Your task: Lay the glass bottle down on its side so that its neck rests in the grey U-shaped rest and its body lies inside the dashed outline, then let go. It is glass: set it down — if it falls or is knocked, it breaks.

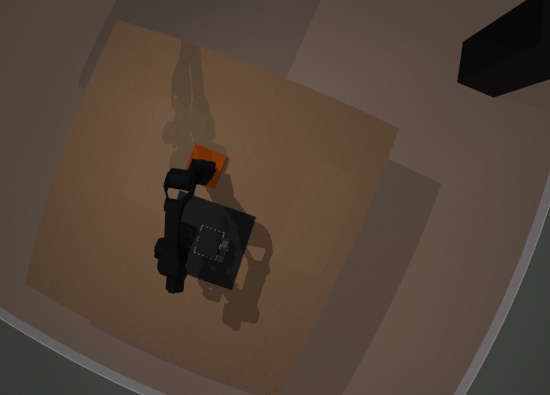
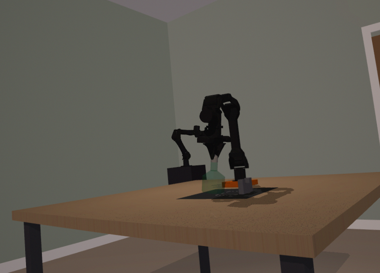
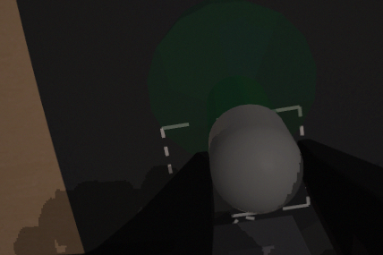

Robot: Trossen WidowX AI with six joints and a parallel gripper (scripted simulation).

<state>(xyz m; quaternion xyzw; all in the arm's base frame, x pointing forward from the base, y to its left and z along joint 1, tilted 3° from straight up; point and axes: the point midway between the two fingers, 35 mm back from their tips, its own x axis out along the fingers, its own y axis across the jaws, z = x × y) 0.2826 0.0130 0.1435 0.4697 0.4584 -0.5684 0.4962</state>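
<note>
My gripper tip is 15 cm above the black mat and 6 cm to the right of it. Also, from my gripper tip: green glass bottle (5 cm below, 1 cm to the right).
</note>
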